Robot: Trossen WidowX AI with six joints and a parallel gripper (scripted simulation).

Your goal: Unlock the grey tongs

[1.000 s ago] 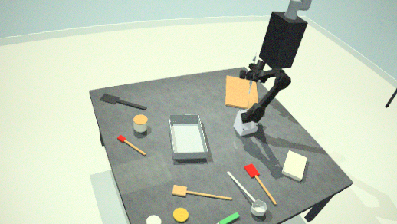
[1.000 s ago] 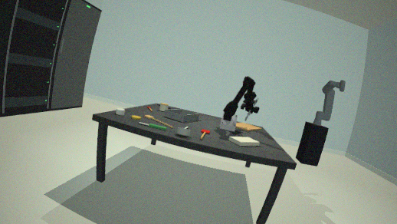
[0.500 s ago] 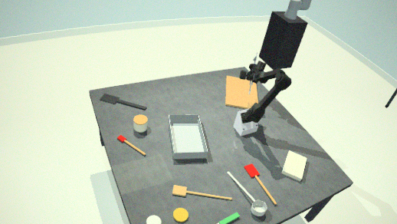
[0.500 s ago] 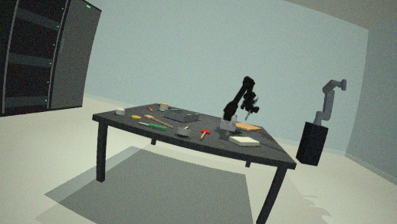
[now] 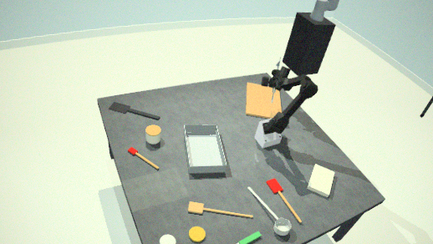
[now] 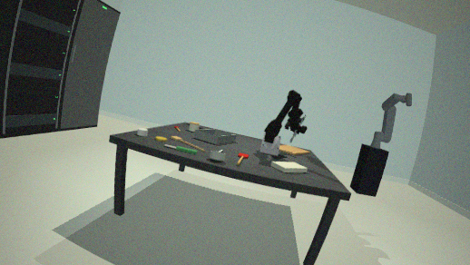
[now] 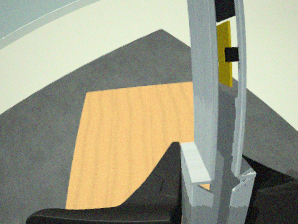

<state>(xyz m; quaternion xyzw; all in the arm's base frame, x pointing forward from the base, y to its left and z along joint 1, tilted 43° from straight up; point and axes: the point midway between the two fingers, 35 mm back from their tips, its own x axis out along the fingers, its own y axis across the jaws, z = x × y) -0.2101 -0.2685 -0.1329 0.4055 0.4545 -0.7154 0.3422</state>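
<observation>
Now: gripper tip 150 mm above the wooden board, 30 mm short of it and 20 mm to the left of it. From my gripper tip the other things lie so: grey roasting tin 610 mm ahead, 290 mm to the left, 130 mm below; white block 700 mm to the left, 140 mm below, 80 mm ahead; yellow lock piece 60 mm above.
</observation>
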